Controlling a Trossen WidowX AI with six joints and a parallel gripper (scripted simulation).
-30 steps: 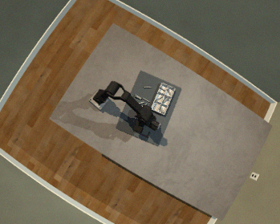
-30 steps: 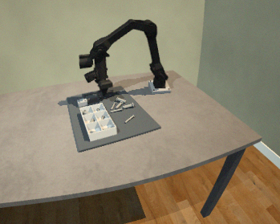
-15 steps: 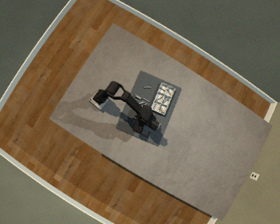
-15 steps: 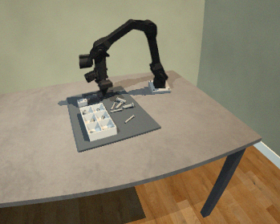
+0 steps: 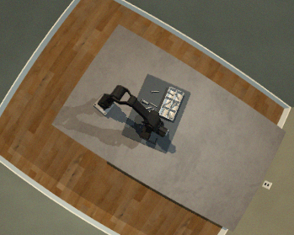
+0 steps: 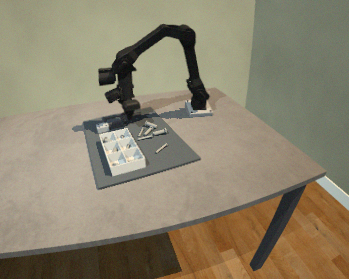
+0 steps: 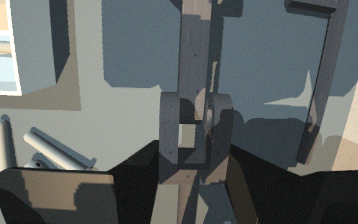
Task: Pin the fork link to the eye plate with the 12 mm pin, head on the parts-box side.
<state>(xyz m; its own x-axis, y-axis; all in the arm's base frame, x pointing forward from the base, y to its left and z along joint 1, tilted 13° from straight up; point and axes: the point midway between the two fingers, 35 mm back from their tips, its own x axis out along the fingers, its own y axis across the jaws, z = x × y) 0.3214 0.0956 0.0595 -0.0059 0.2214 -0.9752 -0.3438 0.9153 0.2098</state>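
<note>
The eye plate lies 3 cm ahead of my hand, 1 cm to the left of it and 5 cm below it. The rest, counted from my hand: dark bar (9 cm ahead, 6 cm to the right, 6 cm below); pale block (11 cm ahead, 4 cm to the left, 5 cm below); dark mat (1 cm behind, 10 cm to the left, 7 cm below).
</note>
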